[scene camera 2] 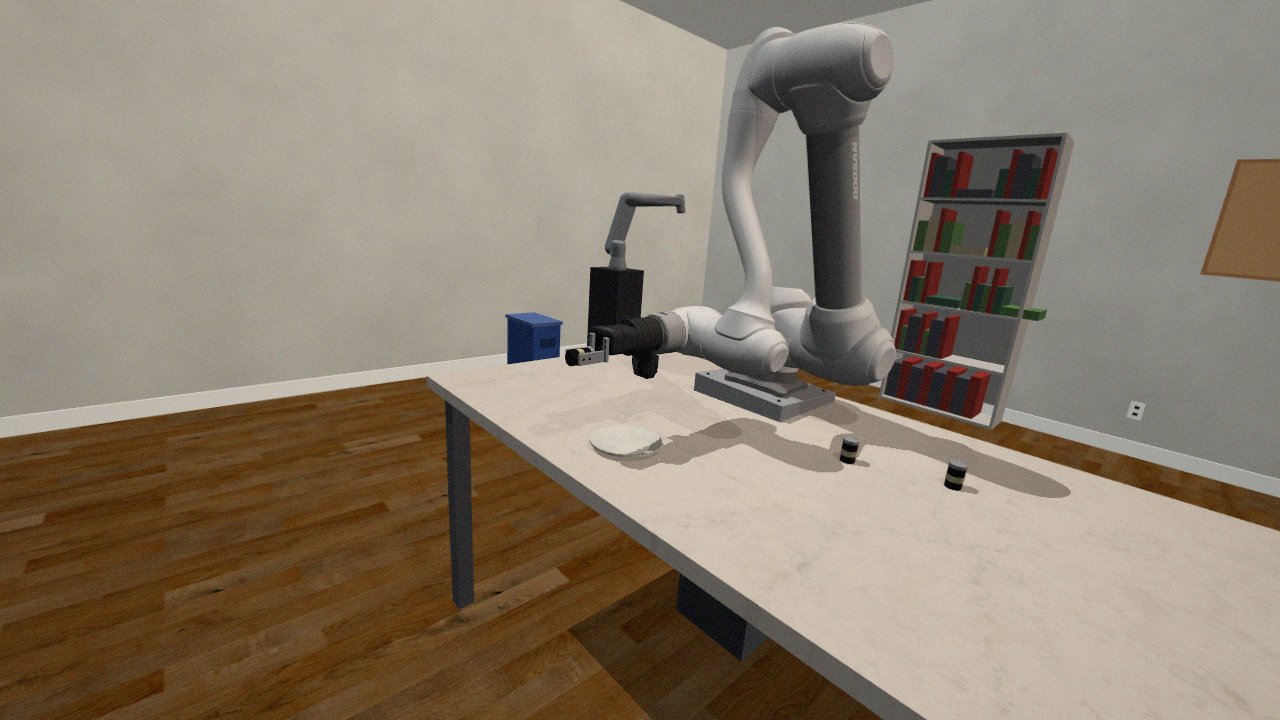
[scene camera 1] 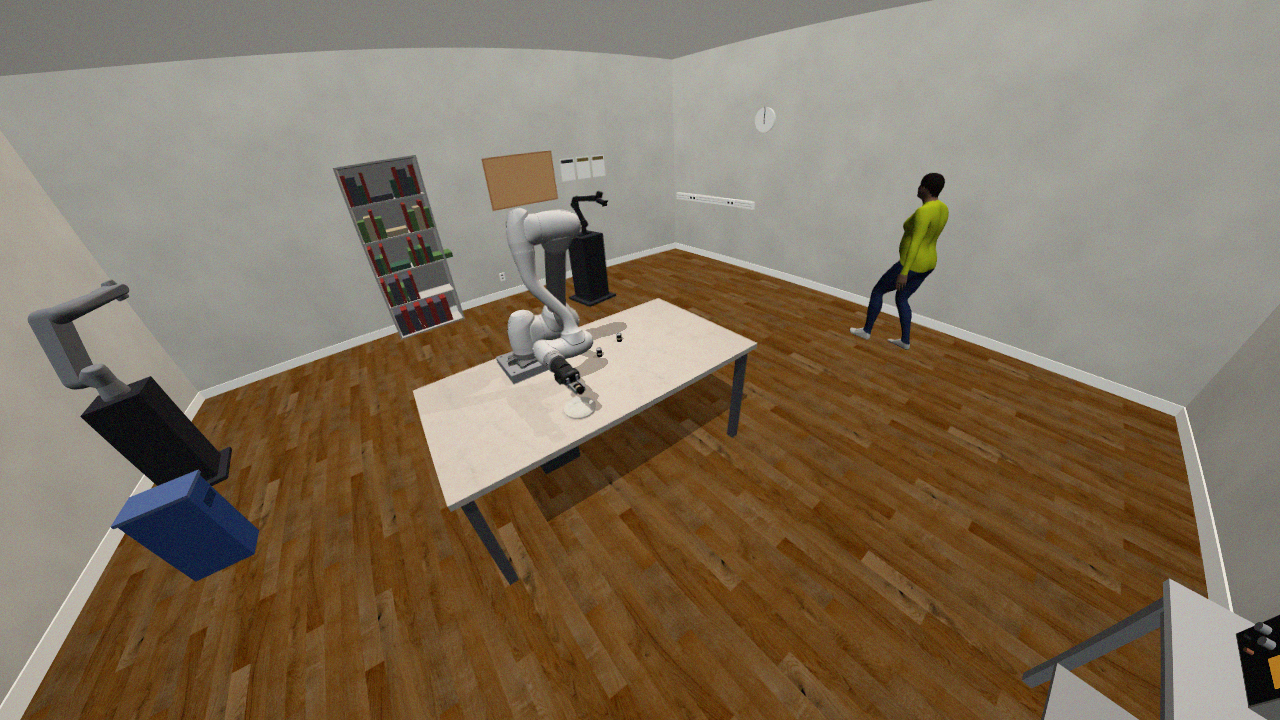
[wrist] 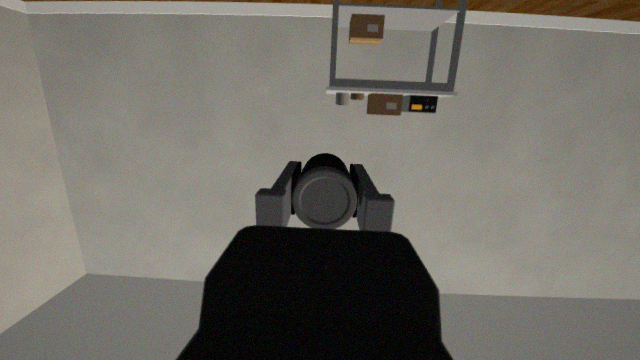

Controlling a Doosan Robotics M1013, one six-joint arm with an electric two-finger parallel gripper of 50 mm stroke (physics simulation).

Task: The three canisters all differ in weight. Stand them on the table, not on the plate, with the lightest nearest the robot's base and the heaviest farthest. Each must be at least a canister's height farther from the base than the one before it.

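Places are measured from the arm's base along level axes (x ahead, y left, z up), in millimetres.
Where they show: gripper, fingertip midpoint: [scene camera 2: 572,357] [scene camera 1: 580,390] [wrist: 325,178]; arm's base, link origin: [scene camera 2: 766,383] [scene camera 1: 528,357].
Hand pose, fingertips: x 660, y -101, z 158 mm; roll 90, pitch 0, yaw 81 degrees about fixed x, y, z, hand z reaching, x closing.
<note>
Each offset is from my fingertips to the top centre of the thing. Level surfaces: height alone.
My gripper [scene camera 1: 574,385] [scene camera 2: 590,356] [wrist: 325,178] is shut on a dark canister {18 mm back, 3 mm left, 15 mm up} [scene camera 1: 580,389] [scene camera 2: 575,356] [wrist: 325,202] with a pale band. The fingers point roughly level, and the canister is held on its side in the air, its grey lid towards the wrist camera. In scene camera 1 it shows just above the white plate {115 mm back, 49 mm left, 183 mm down} [scene camera 1: 579,410] [scene camera 2: 625,438]. A second canister {405 mm back, 414 mm left, 148 mm down} [scene camera 1: 599,352] [scene camera 2: 849,450] stands upright on the table {199 mm down} [scene camera 1: 501,447] [scene camera 2: 895,573]. A third canister {445 mm back, 605 mm left, 148 mm down} [scene camera 1: 618,337] [scene camera 2: 955,475] stands upright beyond it, farther from the plate. Neither touches the plate.
The robot's base [scene camera 1: 523,367] [scene camera 2: 760,394] is on the table at its back edge. A blue bin [scene camera 1: 189,528] [scene camera 2: 534,337] and a bookshelf [scene camera 2: 1056,197] stand off the table. A person [scene camera 1: 921,241] stands away on the right in scene camera 1.
</note>
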